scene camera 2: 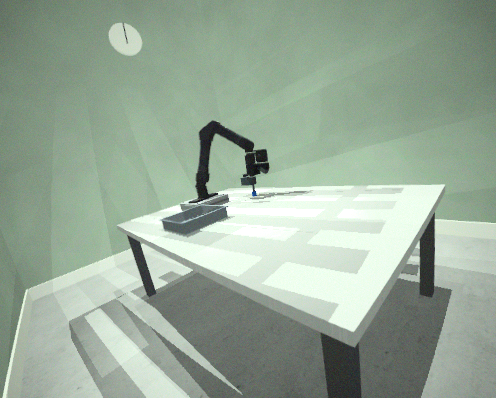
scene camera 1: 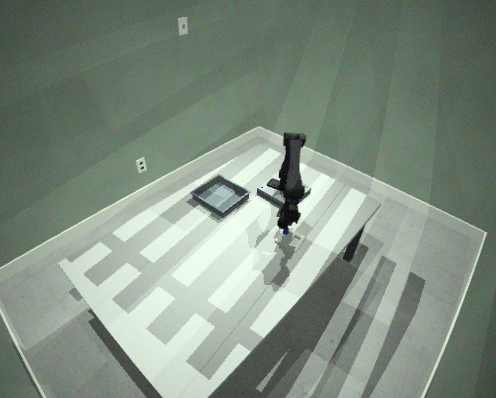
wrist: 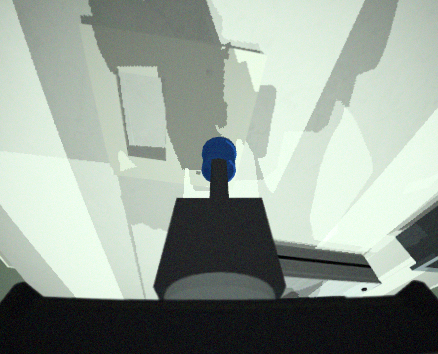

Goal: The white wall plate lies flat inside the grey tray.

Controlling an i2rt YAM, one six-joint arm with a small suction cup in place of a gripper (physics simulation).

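Note:
The white wall plate lies level under my suction cup, with its rectangular cutout on the left in the wrist view; in scene camera 1 it is faint among shadows. My gripper, a blue suction cup, points down and sits against the plate's face, right of the cutout and near the plate's arm-side edge. The plate appears held on the cup, at or barely above table height; any small gap is too small to tell. The grey tray stands apart; its corner shows in the wrist view.
The arm's pale base block stands between the tray and the arm's reach, close to the tray. The tray has low raised walls. Light stripes and arm shadows cross the white table.

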